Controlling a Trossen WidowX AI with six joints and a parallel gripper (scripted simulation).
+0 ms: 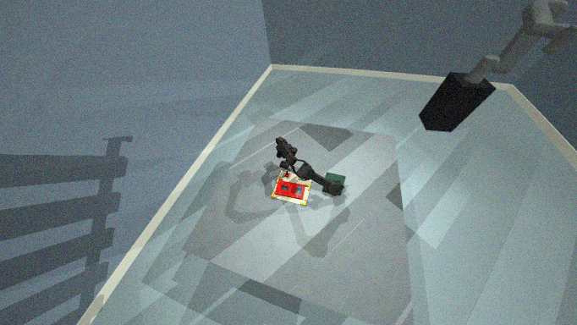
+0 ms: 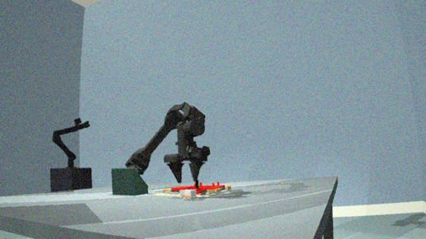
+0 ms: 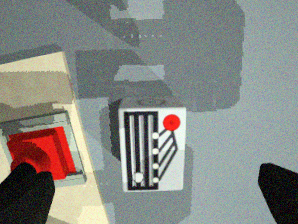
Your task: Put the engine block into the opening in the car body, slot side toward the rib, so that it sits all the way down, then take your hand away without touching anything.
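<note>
The grey engine block is 10 mm to the left of my gripper tip and 50 mm below it. Round my gripper tip: small dark post: 70 mm to the left, 20 mm below.
</note>
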